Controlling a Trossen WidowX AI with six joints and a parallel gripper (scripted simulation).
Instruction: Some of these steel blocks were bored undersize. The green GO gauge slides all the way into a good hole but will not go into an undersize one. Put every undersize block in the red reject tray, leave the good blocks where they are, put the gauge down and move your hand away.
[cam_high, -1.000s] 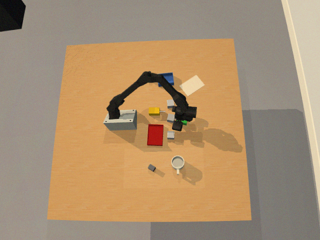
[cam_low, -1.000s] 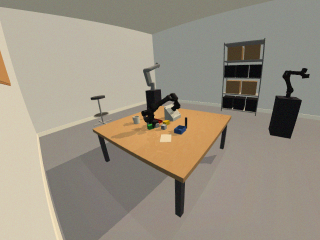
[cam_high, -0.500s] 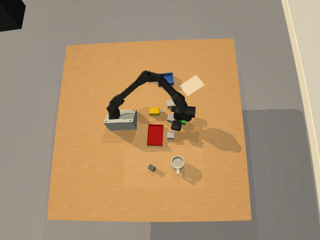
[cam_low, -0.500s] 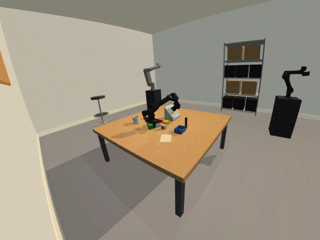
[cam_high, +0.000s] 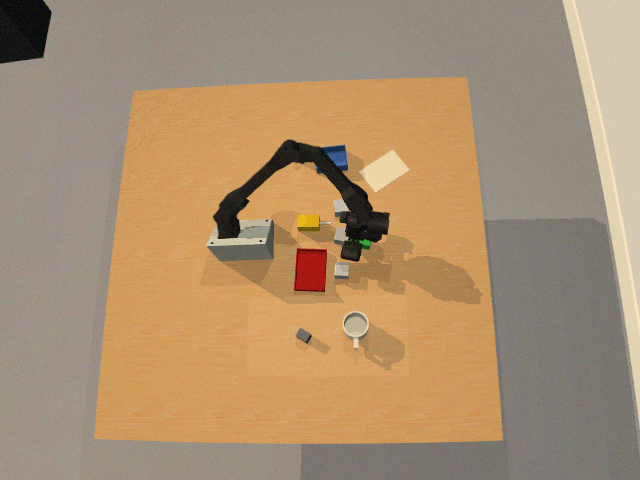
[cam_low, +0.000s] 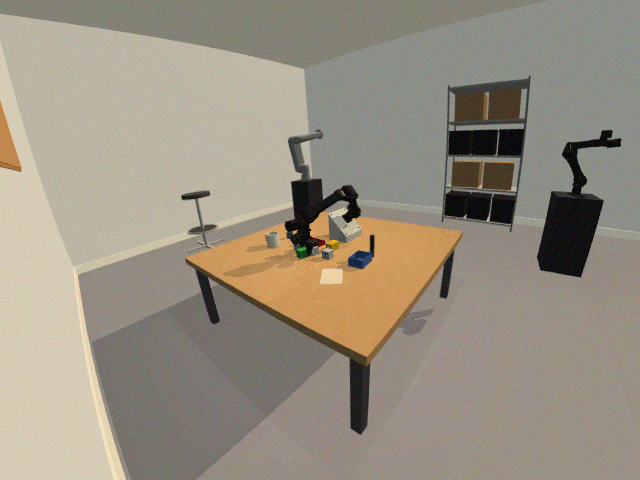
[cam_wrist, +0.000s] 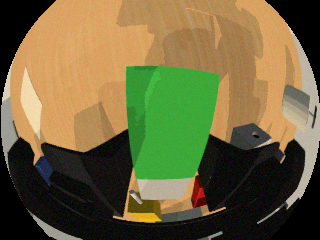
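Right now my gripper tip is 10 cm to the left of the steel block, 5 cm past it and 1 cm below it. Round my gripper tip: yellow gauge: 13 cm behind, 7 cm to the left, 1 cm above; green GO gauge: 2 cm above, 1 cm behind; red reject tray: 16 cm behind, 9 cm to the right.
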